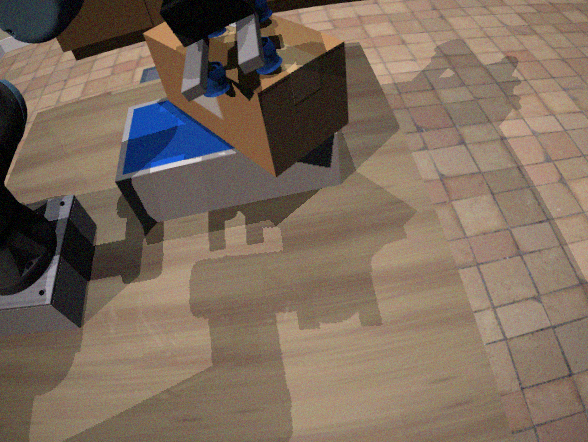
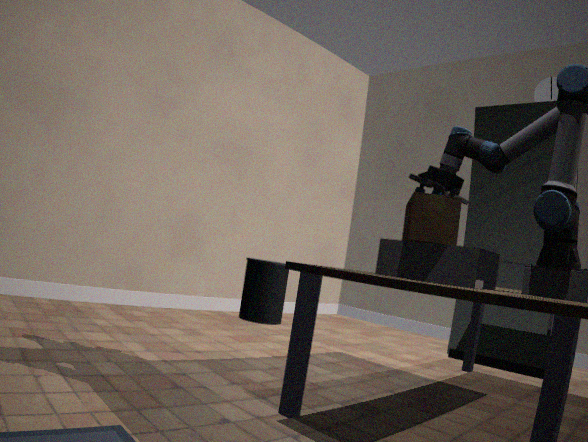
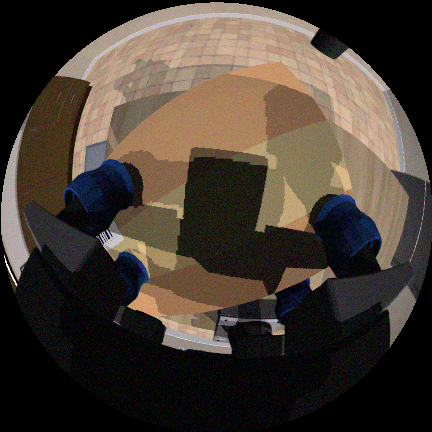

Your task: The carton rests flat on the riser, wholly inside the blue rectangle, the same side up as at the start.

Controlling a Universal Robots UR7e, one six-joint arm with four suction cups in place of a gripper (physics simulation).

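Places are measured from the arm's base along level axes (x ahead, y right, z down), in centimetres.
Pixels of known places: hand, its tool point: (image 3: 217, 248); arm's base, origin of its link: (image 1: 19, 255) (image 2: 558, 269) (image 3: 249, 330).
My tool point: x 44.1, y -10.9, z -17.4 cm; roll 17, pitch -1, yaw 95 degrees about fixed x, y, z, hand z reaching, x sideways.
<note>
Ahead of a thing's pixels: the offset from my tool point to its top centre.
The brown open-looking carton {dz +0.0, dx -0.9, dy -5.4 cm} (image 1: 305, 100) (image 2: 432, 217) (image 3: 210, 115) stands upright at the riser's top, turned diagonally to it. Its near lower corner juts over the front edge of the grey riser {dz +14.8, dx -6.3, dy -5.5 cm} (image 1: 225, 180) (image 2: 430, 260). The blue rectangle {dz +14.8, dx -6.3, dy -5.5 cm} (image 1: 150, 135) shows to the left of the carton; the rest is hidden beneath it. Whether the carton's base lies flat is hard to see. My gripper (image 1: 243, 70) (image 2: 437, 191) (image 3: 222, 210) is tilted relative to the carton's top, with its blue cups against it; it is shut on the carton. The exact contact of each cup is unclear.
The arm's base block (image 1: 75, 250) stands left of the riser on the wooden table (image 1: 325, 380) (image 2: 400, 285). A brown cabinet (image 1: 105, 25) (image 3: 50, 160) stands beyond the table. A dark bin (image 2: 263, 292) (image 3: 330, 42) stands on the tiled floor.
</note>
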